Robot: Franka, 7 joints.
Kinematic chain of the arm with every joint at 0, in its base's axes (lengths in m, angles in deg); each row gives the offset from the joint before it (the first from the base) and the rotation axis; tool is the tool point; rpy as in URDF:
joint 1: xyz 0 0 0.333 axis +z
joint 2: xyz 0 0 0 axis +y
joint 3: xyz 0 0 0.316 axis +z
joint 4: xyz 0.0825 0 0 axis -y
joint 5: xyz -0.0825 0 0.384 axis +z
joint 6: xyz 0 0 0 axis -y
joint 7: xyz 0.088 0 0 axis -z
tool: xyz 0 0 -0.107 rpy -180 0 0
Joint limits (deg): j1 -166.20..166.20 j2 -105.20..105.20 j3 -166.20..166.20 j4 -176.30..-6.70 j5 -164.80..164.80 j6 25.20..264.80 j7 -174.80..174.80
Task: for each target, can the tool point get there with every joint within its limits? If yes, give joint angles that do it. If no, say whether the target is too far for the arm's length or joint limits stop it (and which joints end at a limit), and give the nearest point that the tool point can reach.
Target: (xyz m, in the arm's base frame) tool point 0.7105 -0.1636 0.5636
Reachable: yes | joints 7.67 69.65 -61.18 -44.12 49.82 225.45 145.88
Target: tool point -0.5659 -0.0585 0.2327
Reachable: yes | joints -114.54 39.96 -56.44 -123.80 -112.96 125.43 29.28
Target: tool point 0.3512 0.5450 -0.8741
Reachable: no: too far | nearest point 0.2484 0.3855 -0.3310 | short by 0.575 m
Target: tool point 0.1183 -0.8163 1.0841
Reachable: no: too far | nearest point 0.0910 -0.6278 0.9106 | short by 0.258 m
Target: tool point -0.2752 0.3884 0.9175
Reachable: yes | joints 80.03 39.11 118.75 -34.00 -31.81 73.58 20.85
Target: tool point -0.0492 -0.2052 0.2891
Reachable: yes | joints -96.10 -3.76 -7.96 -153.31 0.70 53.03 -18.42
